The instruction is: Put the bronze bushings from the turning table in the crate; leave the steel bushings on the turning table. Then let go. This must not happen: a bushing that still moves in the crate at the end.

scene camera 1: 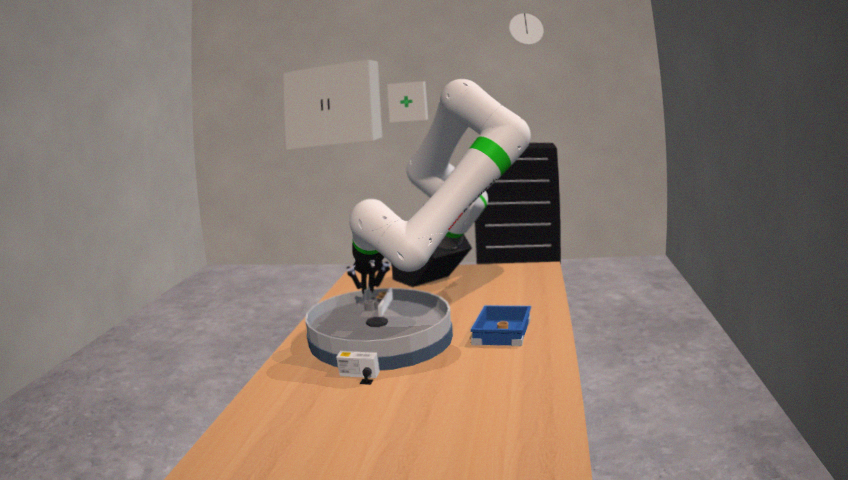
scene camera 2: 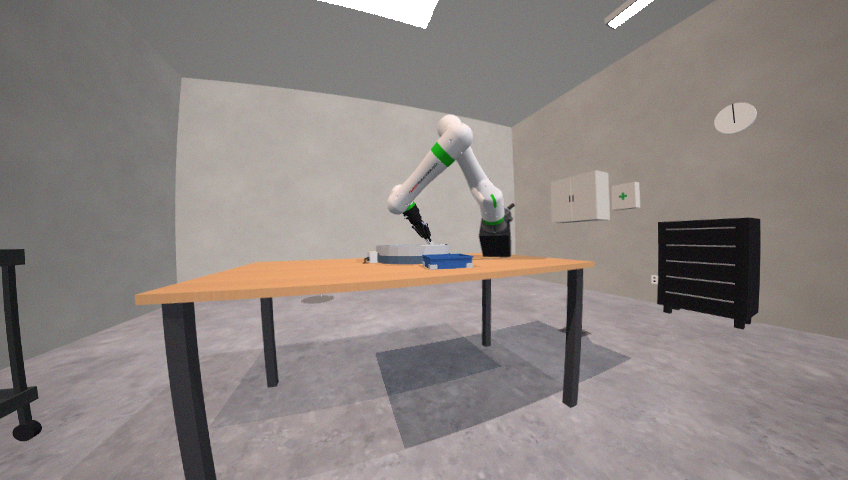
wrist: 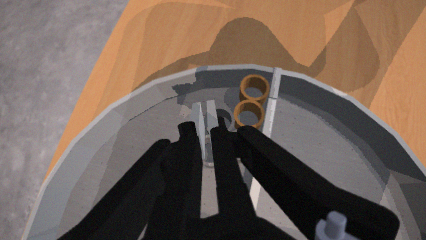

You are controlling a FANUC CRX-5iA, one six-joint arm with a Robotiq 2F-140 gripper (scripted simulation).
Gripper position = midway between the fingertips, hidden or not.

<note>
In view: my gripper [wrist: 205,113], a crate [scene camera 1: 483,330] and a round grey turning table [wrist: 318,139].
The crate shows as well in scene camera 2 [scene camera 2: 436,261].
</note>
